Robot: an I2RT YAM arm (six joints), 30 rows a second.
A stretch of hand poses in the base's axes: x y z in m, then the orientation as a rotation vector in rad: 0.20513 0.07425 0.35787 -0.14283 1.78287 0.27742; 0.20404 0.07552 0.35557 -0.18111 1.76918 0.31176; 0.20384 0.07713 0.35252 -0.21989 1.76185 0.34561; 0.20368 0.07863 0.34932 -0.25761 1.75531 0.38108; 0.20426 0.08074 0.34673 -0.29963 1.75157 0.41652; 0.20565 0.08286 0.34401 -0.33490 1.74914 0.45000; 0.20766 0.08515 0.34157 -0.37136 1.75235 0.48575; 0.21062 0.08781 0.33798 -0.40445 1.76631 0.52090; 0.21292 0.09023 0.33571 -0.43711 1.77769 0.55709; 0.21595 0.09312 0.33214 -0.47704 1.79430 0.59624
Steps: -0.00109 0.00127 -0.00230 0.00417 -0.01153 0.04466; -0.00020 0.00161 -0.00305 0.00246 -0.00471 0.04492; -0.00016 0.00150 -0.00320 0.00387 -0.00290 0.04517; 0.00058 0.00211 -0.00259 0.00081 0.00019 0.04809; 0.00139 0.00212 -0.00272 0.00280 0.00226 0.04242; 0.00201 0.00229 -0.00244 0.00205 0.00868 0.04434; 0.00296 0.00266 -0.00359 0.00040 0.01956 0.04138; 0.00230 0.00242 -0.00227 0.00186 0.01796 0.04150; 0.00303 0.00289 -0.00357 -0.00191 0.02358 0.04769
